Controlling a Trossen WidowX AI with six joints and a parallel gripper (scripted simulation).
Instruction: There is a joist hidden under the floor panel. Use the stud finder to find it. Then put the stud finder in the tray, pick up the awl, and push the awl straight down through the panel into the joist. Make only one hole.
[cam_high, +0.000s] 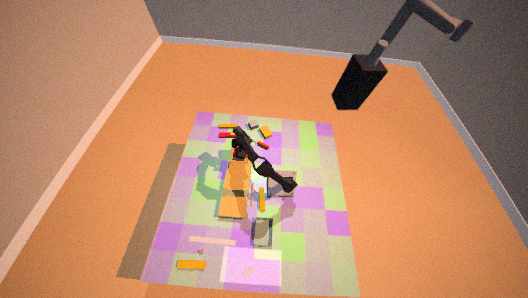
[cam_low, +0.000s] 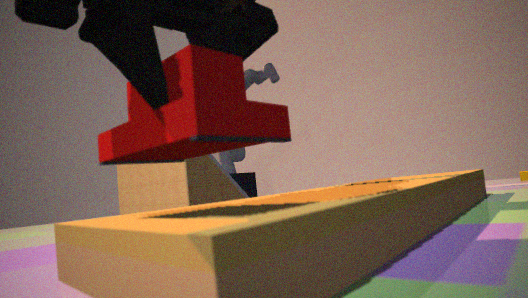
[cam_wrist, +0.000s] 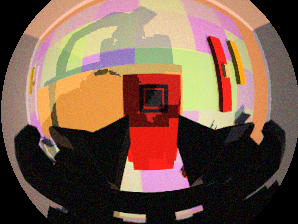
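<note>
Now: gripper tip 56 cm to the right of the grey tray, 14 cm past it and 9 cm above it. The rest, counted from my gripper tip: red stud finder 2 cm above; then red level 22 cm to the right, 9 cm below, 7 cm ahead; then awl 15 cm behind, 12 cm to the left, 10 cm below.
</note>
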